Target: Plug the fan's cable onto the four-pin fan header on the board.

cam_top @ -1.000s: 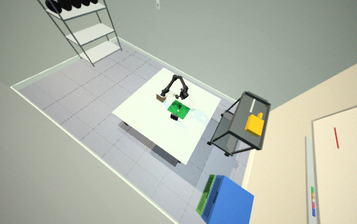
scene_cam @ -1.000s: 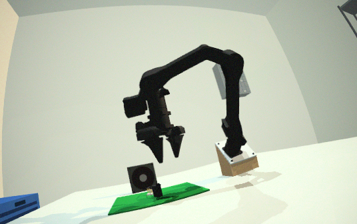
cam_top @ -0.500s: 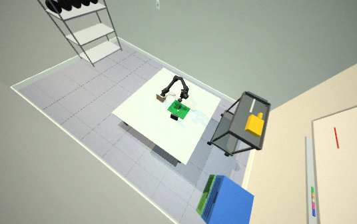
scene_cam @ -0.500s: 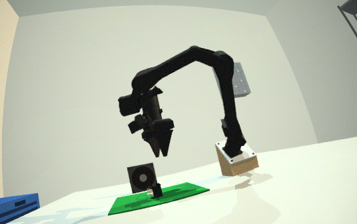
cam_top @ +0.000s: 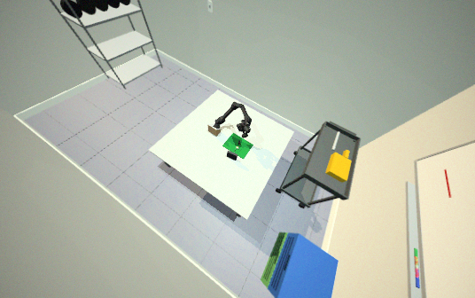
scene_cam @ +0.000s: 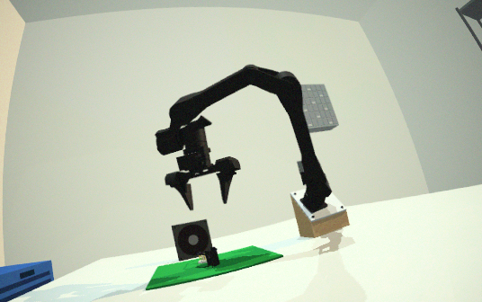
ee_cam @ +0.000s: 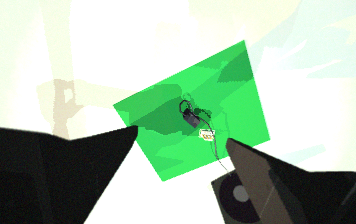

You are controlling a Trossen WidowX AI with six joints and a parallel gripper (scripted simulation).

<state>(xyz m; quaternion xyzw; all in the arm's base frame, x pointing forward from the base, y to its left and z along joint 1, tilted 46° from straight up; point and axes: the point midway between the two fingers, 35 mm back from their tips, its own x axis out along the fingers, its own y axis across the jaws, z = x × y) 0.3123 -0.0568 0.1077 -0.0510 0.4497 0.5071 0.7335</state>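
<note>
My gripper tip is 1 cm short of the dark fan plug, 3 cm to the left of it and 13 cm above it. Also, from my gripper tip: black square fan (3 cm ahead, 24 cm to the right, 9 cm below); green board (1 cm ahead, 6 cm to the right, 16 cm below); four-pin fan header (2 cm ahead, 10 cm to the right, 15 cm below).
</note>
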